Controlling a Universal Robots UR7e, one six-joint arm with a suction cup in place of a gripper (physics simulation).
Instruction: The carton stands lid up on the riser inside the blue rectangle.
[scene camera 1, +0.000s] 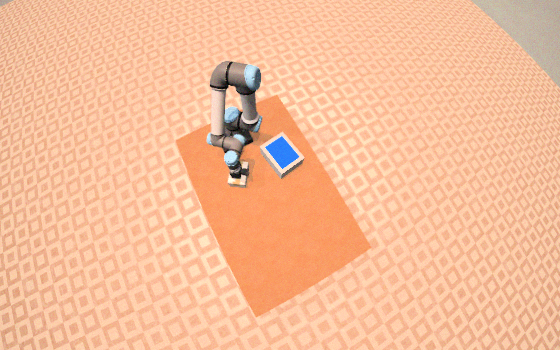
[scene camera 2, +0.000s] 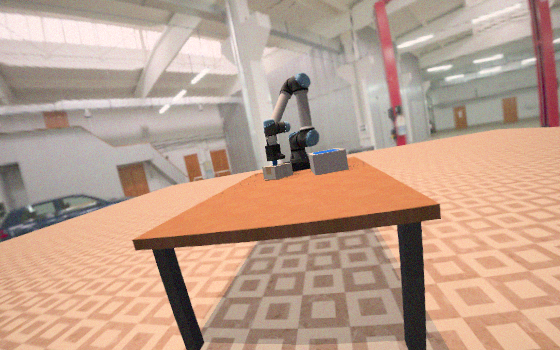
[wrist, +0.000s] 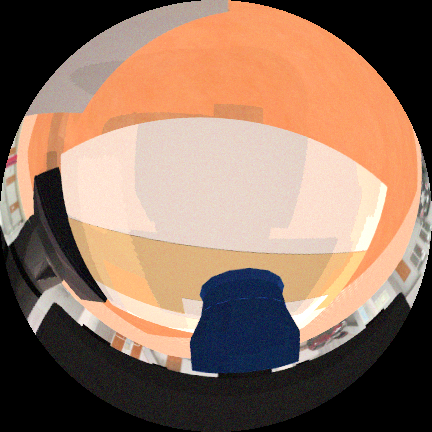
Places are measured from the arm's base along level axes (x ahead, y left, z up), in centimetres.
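Where they show: hand, tool point: (wrist: 239, 275); arm's base, link origin: (scene camera 1: 235, 130) (scene camera 2: 299, 160) (wrist: 47, 246).
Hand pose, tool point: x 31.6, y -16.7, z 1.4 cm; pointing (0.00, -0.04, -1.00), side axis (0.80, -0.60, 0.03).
Note:
Things, the pixels of their top centre, and the offset from my tool point. Level surfaces: height alone.
- carton, top centre: (wrist: 210, 304) (scene camera 2: 276, 164) (scene camera 1: 237, 172) dz +1.7, dx -1.0, dy +0.8 cm
- orange table, surface height: dz -7.5 cm
- riser, top centre: (scene camera 2: 325, 151) (scene camera 1: 282, 152) dz +4.5, dx +4.9, dy +33.7 cm
- blue rectangle, top centre: (scene camera 2: 325, 151) (scene camera 1: 282, 152) dz +4.5, dx +4.9, dy +33.7 cm
The carton (scene camera 1: 242, 181) (scene camera 2: 277, 171) (wrist: 221, 181) is a low pale box with a tan band across its lid. It stands on the orange table (scene camera 1: 278, 226) (scene camera 2: 313, 198), left of the riser. The suction cup (scene camera 1: 235, 174) (scene camera 2: 274, 162) (wrist: 241, 282) is dark blue, points straight down and presses on the carton's top, on the tan band. The riser (scene camera 1: 285, 171) (scene camera 2: 328, 162) is a grey block. The blue rectangle (scene camera 1: 282, 152) (scene camera 2: 324, 151) on its top is bare.
The arm's base (scene camera 1: 238, 130) (scene camera 2: 299, 157) stands on the table just behind the carton and the riser. The table's far edge runs close behind the base. Patterned floor surrounds the table.

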